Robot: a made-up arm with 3 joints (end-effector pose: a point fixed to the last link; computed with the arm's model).
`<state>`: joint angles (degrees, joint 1 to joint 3).
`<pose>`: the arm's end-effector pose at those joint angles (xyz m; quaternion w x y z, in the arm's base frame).
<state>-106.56 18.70 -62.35</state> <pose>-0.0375 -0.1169 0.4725 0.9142 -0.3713 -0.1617 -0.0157</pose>
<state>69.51 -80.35 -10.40</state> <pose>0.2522 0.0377 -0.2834 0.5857 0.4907 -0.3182 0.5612</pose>
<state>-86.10 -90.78 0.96</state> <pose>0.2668 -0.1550 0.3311 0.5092 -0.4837 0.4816 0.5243</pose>
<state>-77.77 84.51 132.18</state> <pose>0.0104 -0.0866 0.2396 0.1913 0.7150 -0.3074 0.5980</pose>
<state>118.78 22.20 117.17</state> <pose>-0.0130 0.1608 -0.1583 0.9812 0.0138 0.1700 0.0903</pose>
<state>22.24 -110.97 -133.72</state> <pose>0.0968 -0.1696 -0.2231 0.1180 0.5542 0.6810 0.4639</pose>
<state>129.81 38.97 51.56</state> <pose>-0.0934 0.2581 -0.1626 0.7313 0.5949 0.3335 0.0040</pose>
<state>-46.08 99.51 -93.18</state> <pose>-0.0288 -0.2883 0.0237 0.5922 0.2581 -0.7156 -0.2657</pose>
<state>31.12 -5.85 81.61</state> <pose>0.0209 -0.2978 -0.1466 0.9033 -0.4259 -0.0425 0.0283</pose>
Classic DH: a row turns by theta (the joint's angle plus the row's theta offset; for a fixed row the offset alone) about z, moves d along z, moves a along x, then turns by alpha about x. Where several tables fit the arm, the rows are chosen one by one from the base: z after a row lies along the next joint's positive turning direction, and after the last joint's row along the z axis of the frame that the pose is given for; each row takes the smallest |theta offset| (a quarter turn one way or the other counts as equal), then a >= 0, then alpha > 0; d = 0 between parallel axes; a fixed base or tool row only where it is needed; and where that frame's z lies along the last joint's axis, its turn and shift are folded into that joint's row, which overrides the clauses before.
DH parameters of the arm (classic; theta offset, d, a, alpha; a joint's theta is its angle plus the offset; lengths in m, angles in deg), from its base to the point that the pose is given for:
base (fixed): 90 0.065 0 90
joint 1: 0 0.0546 -0.2319 90
joint 2: 0 0.131 -0.1056 90
joint 3: 0 0.047 -0.1059 90
tool (fixed): -90 -0.0073 0 0

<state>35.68 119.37 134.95</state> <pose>0.0463 -0.1111 -0.0774 0.3269 -0.3846 0.8604 -0.0705</pose>
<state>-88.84 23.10 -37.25</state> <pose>-0.0614 -0.2086 0.4449 0.8821 -0.4263 -0.1785 -0.0908</pose>
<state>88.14 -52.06 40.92</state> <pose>0.1759 0.0546 -0.3230 0.8233 0.3599 -0.3962 0.1887</pose>
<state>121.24 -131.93 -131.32</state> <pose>0.1085 0.3038 -0.0392 0.2410 -0.3283 -0.0802 -0.9098</pose>
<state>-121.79 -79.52 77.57</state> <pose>0.1793 0.1347 0.3377 0.1293 0.7578 -0.2407 -0.5925</pose>
